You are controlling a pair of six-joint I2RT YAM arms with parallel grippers.
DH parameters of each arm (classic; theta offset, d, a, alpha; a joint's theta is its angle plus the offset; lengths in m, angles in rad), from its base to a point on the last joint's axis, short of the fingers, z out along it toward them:
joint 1: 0 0.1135 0.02 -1.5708
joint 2: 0 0 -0.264 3.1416
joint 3: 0.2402 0 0.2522 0
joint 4: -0.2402 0 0.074 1.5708
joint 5: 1.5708 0 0 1.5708
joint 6: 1.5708 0.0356 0 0
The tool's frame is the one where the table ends.
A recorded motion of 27 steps. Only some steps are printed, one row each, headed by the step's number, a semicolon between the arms.
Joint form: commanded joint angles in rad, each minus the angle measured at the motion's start. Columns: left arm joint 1, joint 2, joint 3, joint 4, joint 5, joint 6; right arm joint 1, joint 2, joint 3, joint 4, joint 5, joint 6.
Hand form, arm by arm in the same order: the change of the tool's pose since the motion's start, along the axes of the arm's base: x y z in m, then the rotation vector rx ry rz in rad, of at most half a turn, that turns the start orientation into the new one. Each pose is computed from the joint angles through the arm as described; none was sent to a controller.
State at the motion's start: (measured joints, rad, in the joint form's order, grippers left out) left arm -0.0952 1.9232 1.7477 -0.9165 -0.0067 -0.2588; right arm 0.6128 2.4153 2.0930 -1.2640 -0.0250 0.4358
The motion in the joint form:
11: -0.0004 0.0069 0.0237 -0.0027 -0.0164 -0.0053; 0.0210 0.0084 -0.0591 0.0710 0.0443 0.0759
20: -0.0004 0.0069 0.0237 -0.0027 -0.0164 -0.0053; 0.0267 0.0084 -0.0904 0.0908 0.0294 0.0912
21: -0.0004 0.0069 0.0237 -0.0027 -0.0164 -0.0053; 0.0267 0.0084 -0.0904 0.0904 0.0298 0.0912
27: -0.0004 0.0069 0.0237 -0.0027 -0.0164 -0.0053; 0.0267 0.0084 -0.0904 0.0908 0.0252 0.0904
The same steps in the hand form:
11: 0.0028 0.0002 0.0043 0.0106 -0.0153 0.0119; -0.0049 0.0066 -0.0186 -0.0349 -0.0291 -0.0543
20: 0.0028 0.0002 0.0043 0.0106 -0.0153 0.0119; -0.0088 0.0077 -0.0263 -0.0305 -0.0110 -0.0639
21: 0.0028 0.0002 0.0043 0.0106 -0.0153 0.0119; -0.0089 0.0076 -0.0263 -0.0310 -0.0110 -0.0639
27: 0.0028 0.0002 0.0043 0.0106 -0.0153 0.0119; -0.0089 0.0078 -0.0264 -0.0272 -0.0084 -0.0632

